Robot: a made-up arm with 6 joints. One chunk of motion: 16 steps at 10 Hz.
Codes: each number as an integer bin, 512 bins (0 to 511) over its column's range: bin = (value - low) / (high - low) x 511, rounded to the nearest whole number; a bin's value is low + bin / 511 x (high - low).
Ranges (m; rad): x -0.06..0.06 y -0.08..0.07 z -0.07..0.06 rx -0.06..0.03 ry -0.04..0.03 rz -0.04..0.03
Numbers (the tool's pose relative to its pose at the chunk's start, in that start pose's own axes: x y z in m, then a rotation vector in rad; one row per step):
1: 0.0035 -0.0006 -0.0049 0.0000 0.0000 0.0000
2: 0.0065 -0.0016 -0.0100 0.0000 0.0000 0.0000
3: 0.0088 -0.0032 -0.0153 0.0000 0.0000 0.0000
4: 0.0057 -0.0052 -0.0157 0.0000 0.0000 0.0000
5: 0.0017 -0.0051 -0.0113 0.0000 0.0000 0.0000
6: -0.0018 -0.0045 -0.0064 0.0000 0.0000 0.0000
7: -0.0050 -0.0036 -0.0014 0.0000 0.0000 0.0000
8: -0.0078 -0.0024 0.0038 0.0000 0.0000 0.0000
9: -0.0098 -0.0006 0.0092 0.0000 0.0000 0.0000
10: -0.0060 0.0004 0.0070 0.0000 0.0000 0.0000
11: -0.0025 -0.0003 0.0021 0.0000 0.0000 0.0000
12: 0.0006 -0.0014 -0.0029 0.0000 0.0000 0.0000
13: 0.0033 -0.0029 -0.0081 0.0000 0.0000 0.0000
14: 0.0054 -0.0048 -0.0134 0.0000 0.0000 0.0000
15: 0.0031 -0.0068 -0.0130 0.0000 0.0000 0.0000
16: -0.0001 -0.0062 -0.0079 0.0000 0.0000 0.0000
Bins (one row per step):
1: 270 270 256 341 292 292
2: 283 267 236 341 292 292
3: 293 262 215 341 292 292
4: 280 255 213 341 292 292
5: 263 255 231 341 292 292
6: 248 257 250 341 292 292
7: 234 260 270 341 292 292
8: 222 264 290 341 292 292
9: 214 270 311 341 292 292
10: 230 274 303 341 292 292
11: 245 272 283 341 292 292
12: 258 268 264 341 292 292
13: 270 263 243 341 292 292
14: 278 256 222 341 292 292
15: 269 249 224 341 292 292
16: 255 251 244 341 292 292

